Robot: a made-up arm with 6 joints. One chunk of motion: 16 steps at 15 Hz.
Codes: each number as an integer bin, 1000 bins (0 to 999) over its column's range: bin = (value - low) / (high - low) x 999, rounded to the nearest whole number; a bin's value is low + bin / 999 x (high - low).
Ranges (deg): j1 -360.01..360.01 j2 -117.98..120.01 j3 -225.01..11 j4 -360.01..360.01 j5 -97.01..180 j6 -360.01..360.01
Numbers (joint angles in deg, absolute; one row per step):
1: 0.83 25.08 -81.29 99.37 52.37 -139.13
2: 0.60 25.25 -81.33 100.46 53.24 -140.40
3: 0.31 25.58 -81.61 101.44 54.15 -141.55
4: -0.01 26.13 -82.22 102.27 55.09 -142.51
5: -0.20 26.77 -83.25 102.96 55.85 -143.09
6: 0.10 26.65 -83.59 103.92 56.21 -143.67
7: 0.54 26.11 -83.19 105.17 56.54 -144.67
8: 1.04 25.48 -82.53 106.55 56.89 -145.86
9: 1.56 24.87 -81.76 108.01 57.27 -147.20
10: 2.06 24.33 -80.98 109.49 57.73 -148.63
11: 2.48 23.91 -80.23 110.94 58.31 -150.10
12: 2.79 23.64 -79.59 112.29 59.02 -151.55
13: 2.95 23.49 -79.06 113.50 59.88 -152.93
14: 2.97 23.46 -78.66 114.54 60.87 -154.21
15: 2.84 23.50 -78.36 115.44 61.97 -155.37
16: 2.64 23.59 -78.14 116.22 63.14 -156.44
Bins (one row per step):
1: 501 601 608 637 539 306
2: 500 601 608 639 542 305
3: 500 603 607 640 545 303
4: 499 605 604 641 549 302
5: 499 608 600 642 551 301
6: 500 607 599 644 553 300
7: 500 605 600 645 554 299
8: 501 602 603 647 555 297
9: 502 600 606 649 556 295
10: 502 597 610 651 558 293
11: 503 596 613 653 560 291
12: 503 594 616 655 563 289
13: 504 594 618 657 566 287
14: 504 594 619 658 569 286
15: 503 594 621 660 573 284
16: 503 594 622 661 578 282

